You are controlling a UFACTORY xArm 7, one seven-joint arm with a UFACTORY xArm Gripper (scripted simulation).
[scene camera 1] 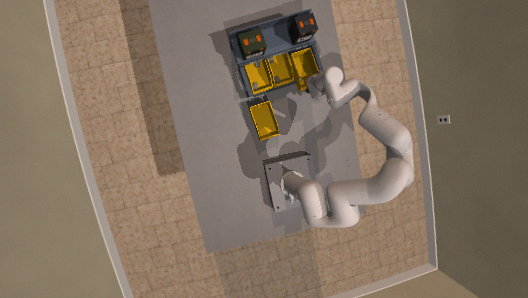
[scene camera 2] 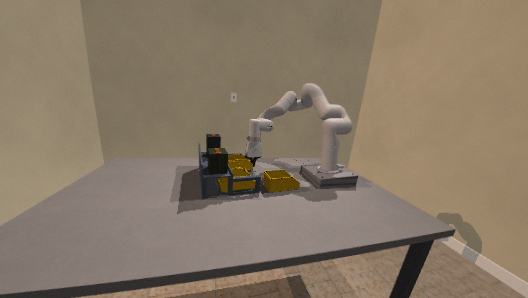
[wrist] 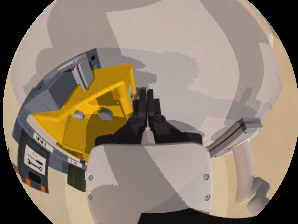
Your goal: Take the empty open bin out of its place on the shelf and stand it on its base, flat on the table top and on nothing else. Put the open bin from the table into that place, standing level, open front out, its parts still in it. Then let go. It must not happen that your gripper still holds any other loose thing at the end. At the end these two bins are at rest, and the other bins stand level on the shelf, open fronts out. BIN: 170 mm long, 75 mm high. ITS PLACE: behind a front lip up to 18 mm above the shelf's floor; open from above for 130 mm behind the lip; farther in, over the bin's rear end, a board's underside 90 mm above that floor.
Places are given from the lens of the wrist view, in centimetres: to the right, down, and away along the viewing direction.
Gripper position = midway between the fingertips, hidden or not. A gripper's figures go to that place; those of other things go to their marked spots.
my gripper [wrist: 147, 97]: 0, -2, 13
yellow open bin [wrist: 78, 135]: -14, 4, 14
